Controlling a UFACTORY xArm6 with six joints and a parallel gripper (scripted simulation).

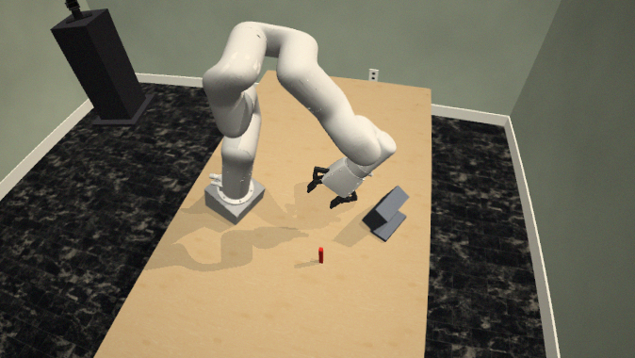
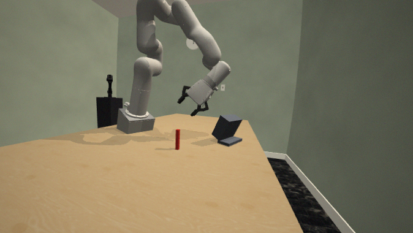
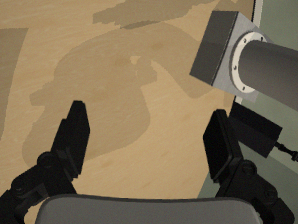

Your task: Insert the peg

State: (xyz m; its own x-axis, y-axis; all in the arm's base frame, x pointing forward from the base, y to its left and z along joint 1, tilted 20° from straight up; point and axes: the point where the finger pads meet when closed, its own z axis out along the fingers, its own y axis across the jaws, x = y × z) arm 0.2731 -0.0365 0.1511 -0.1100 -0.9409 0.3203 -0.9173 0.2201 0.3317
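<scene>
The red peg lies 1 cm ahead of my hand, 14 cm to the right of it and 12 cm below it. From my hand the other things lie so: flat base (23 cm ahead, 1 cm to the left, 15 cm below).
</scene>
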